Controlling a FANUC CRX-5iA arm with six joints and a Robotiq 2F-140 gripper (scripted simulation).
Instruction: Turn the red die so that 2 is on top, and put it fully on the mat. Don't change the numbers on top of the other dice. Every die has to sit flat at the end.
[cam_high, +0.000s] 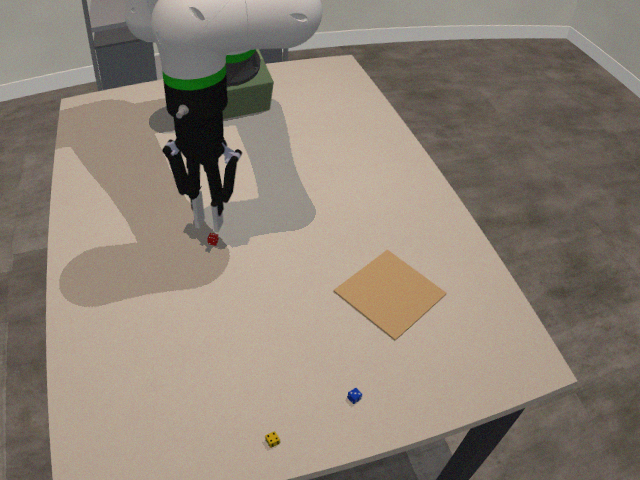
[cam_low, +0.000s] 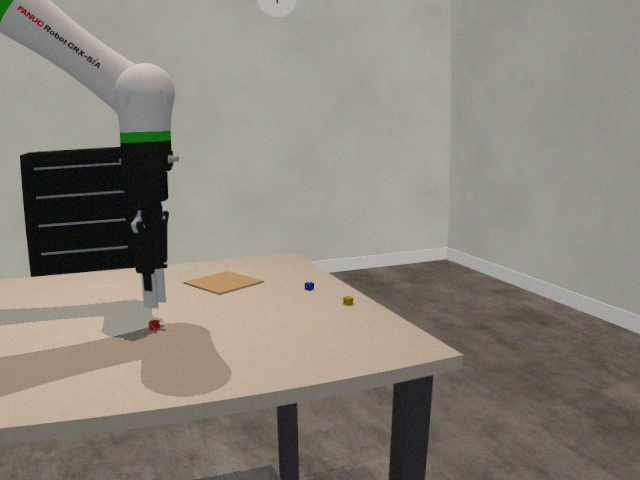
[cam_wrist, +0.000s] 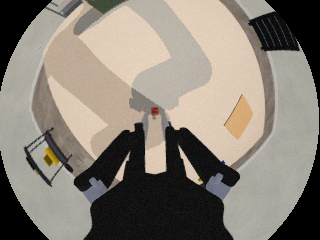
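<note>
The red die is 70 mm below my hand. From my hand the other things lie so: tan mat: 240 mm to the left, 230 mm ahead, 80 mm below; blue die: 380 mm ahead, 80 mm to the left, 70 mm below; yellow die: 400 mm ahead, 70 mm below, 60 mm to the right.
</note>
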